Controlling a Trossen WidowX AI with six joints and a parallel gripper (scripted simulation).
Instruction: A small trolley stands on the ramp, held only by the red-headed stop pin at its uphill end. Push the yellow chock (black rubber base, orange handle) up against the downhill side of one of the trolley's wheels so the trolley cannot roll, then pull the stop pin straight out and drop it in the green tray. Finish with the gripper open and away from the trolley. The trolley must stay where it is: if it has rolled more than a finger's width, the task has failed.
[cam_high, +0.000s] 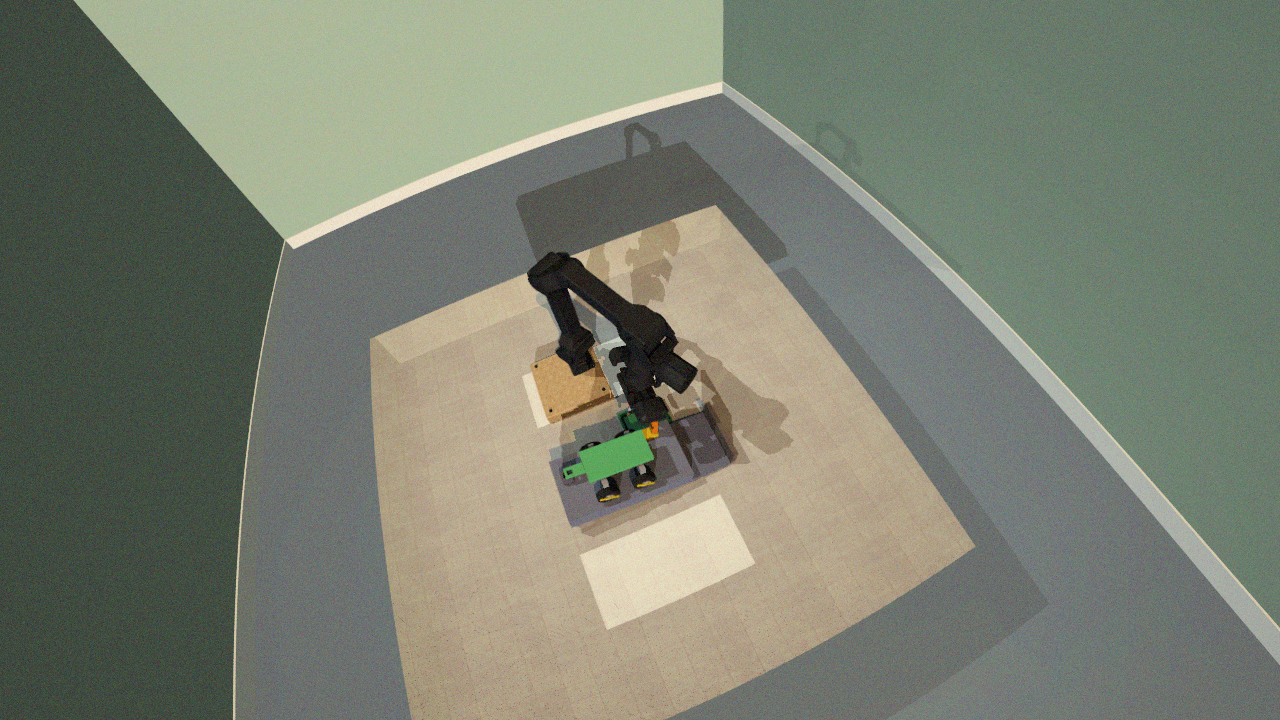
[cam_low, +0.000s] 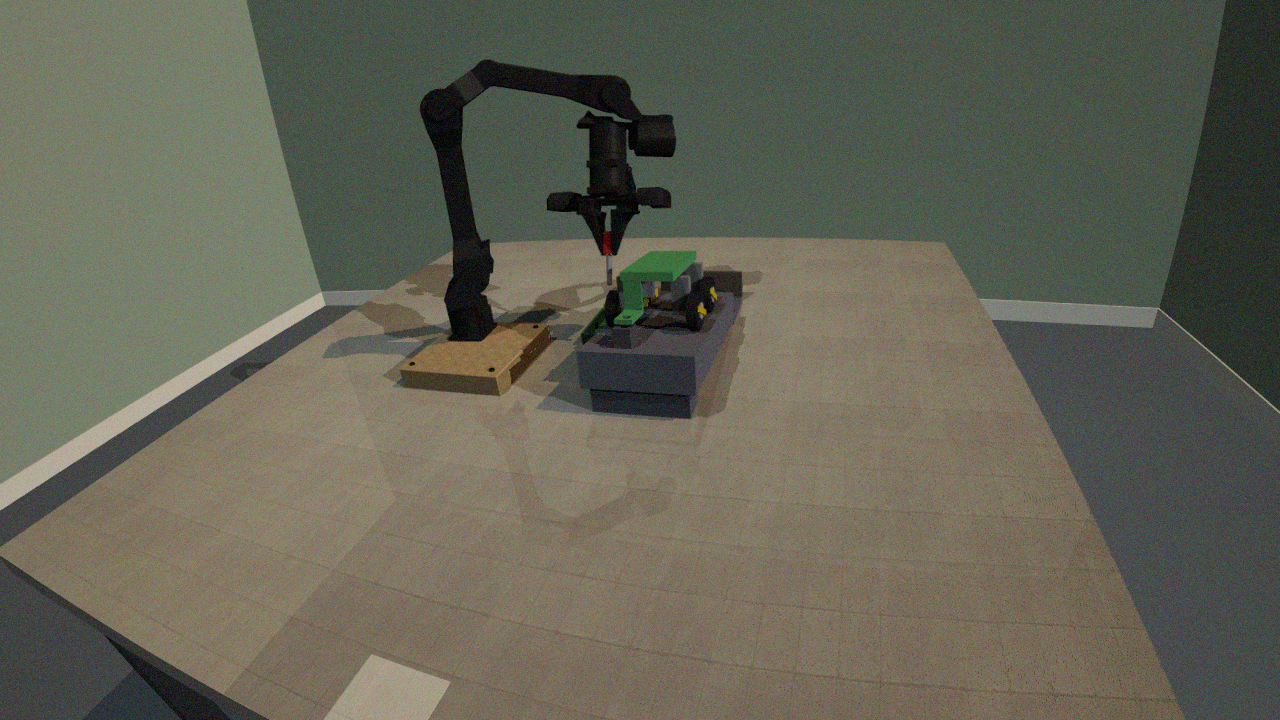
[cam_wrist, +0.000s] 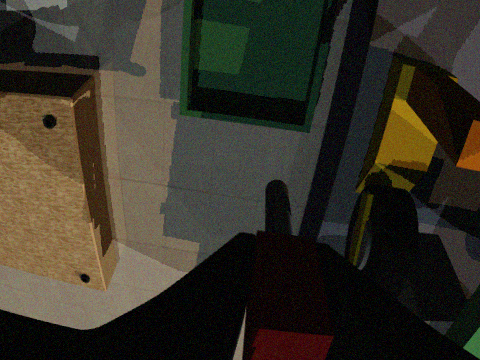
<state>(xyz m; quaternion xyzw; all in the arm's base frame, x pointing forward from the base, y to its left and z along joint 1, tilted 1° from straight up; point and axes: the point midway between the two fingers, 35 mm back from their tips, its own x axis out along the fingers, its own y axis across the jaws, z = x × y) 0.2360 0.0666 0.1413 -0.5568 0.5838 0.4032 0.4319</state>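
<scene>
Now: gripper tip 20 mm past the green tray, 30 mm to the right of it and 150 mm above it. Round my gripper tip: yellow chock: 50 mm ahead, 60 mm below; trolley: 100 mm ahead, 90 mm to the right, 30 mm below; red-headed stop pin: right at my gripper tip.
</scene>
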